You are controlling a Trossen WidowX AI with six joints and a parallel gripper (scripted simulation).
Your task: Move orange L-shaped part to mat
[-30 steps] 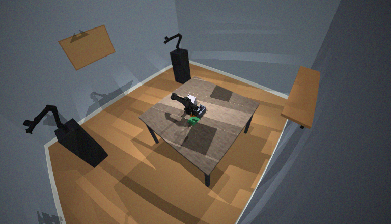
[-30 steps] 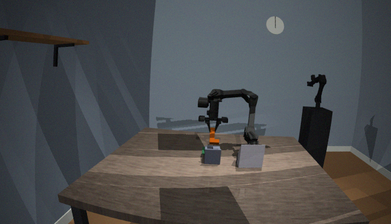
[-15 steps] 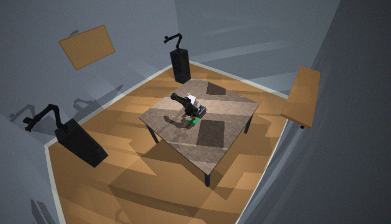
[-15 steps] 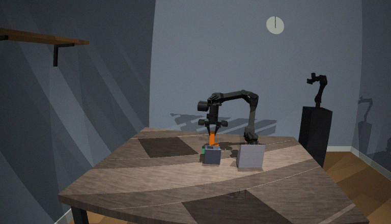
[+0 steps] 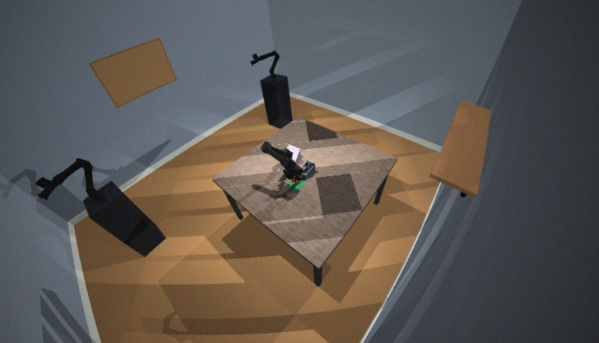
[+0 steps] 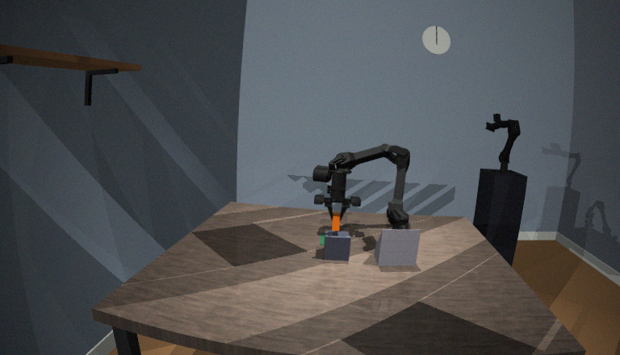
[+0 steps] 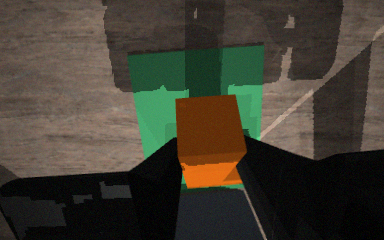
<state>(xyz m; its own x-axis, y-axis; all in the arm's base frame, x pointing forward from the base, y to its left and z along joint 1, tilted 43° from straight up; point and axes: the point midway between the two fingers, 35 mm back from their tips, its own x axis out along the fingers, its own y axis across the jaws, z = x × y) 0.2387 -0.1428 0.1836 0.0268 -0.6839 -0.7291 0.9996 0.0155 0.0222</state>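
Now: gripper tip 9 cm above the green mat and 2 cm to the right of it. From my gripper tip the other things lie so: orange L-shaped part 3 cm to the left, 3 cm below, 1 cm behind.
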